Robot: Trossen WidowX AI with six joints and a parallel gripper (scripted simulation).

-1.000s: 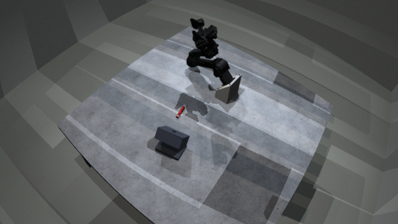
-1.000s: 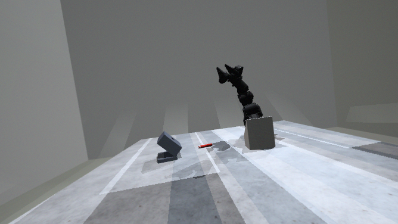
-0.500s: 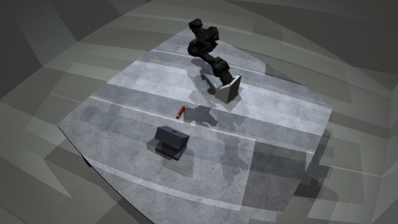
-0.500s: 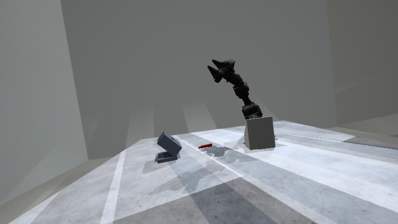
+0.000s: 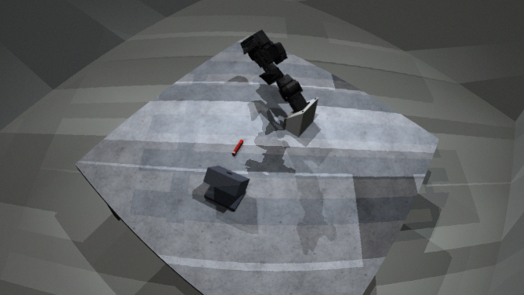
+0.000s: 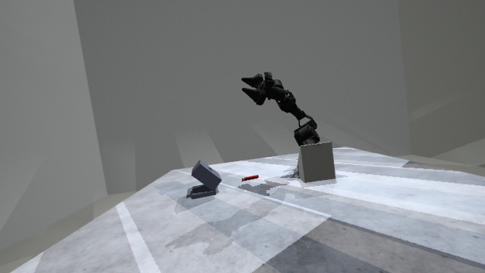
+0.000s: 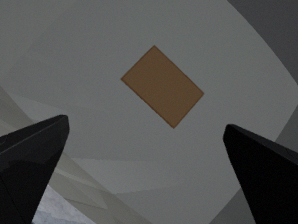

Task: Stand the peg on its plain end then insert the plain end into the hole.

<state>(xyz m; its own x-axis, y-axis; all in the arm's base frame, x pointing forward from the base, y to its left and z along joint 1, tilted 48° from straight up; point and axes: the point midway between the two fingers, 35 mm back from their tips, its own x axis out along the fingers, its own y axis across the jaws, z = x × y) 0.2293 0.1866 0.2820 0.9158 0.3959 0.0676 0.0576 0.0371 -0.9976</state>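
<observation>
The red peg is 4 cm ahead of my gripper tip, 4 cm to the right of it and 44 cm below it. The rest, counted from my gripper tip: dark base plate 22 cm ahead, 6 cm to the left, 44 cm below; dark sloped panel 20 cm ahead, 6 cm to the left, 37 cm below.
</observation>
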